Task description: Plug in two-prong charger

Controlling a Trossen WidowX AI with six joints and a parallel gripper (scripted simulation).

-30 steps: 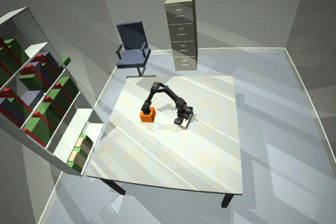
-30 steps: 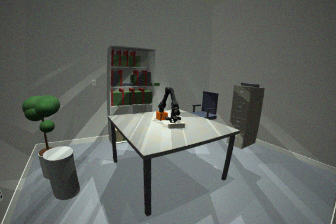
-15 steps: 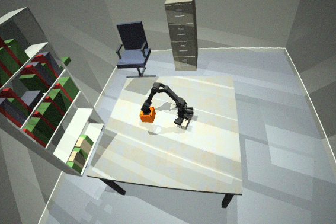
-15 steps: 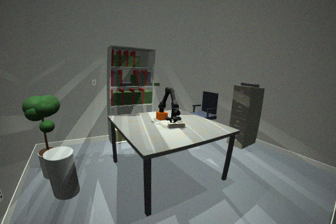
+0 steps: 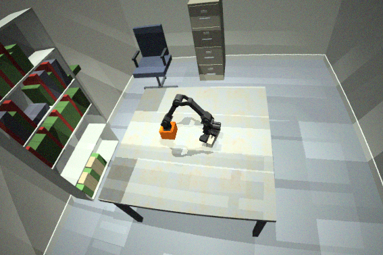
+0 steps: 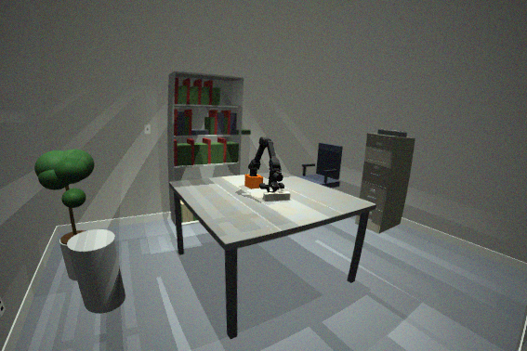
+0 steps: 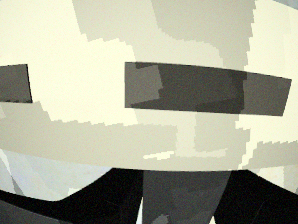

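Right now my gripper tip is 2 cm short of the two-prong charger, 1 cm to the left of it and 1 cm below it.
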